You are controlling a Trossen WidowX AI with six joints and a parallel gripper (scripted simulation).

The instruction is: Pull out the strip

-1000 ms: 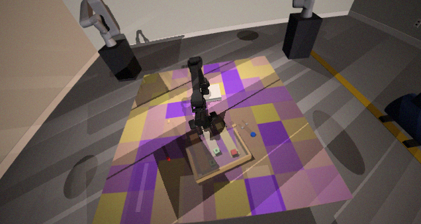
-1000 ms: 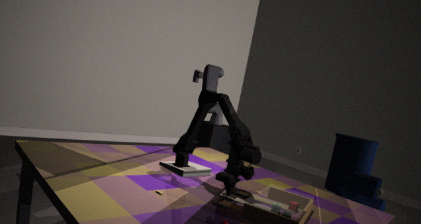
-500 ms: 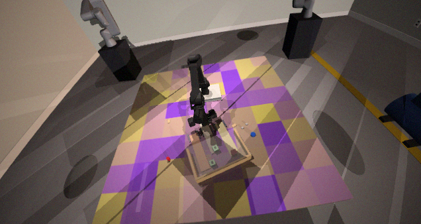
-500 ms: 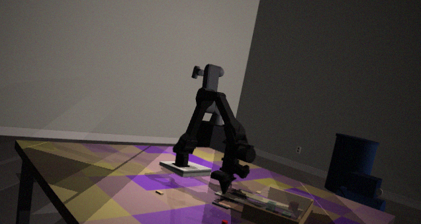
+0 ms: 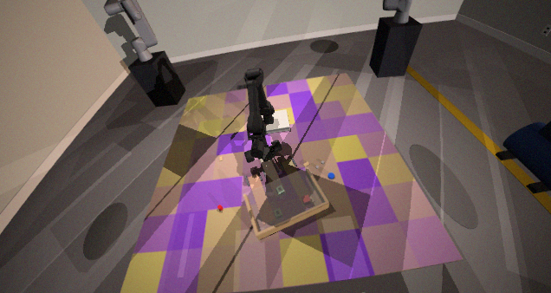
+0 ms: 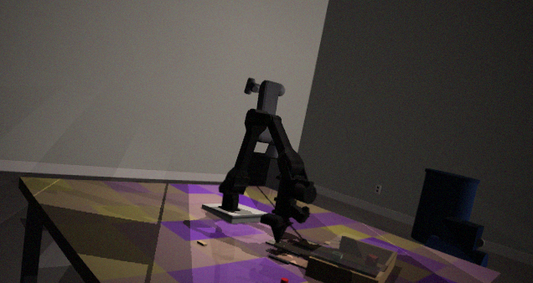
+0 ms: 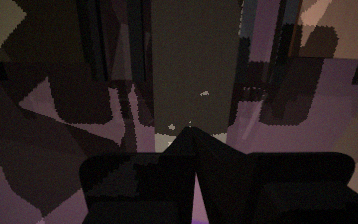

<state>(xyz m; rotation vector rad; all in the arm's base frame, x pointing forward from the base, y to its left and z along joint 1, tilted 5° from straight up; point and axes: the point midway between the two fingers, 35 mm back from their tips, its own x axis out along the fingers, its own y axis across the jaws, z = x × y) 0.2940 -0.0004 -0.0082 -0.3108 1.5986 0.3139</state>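
The pale strip lies 90 mm ahead of my gripper tip and 40 mm to the left of it. Round my gripper tip: blue block: 320 mm to the left, 110 mm ahead; then red block: 260 mm ahead, 200 mm to the right, 10 mm above.
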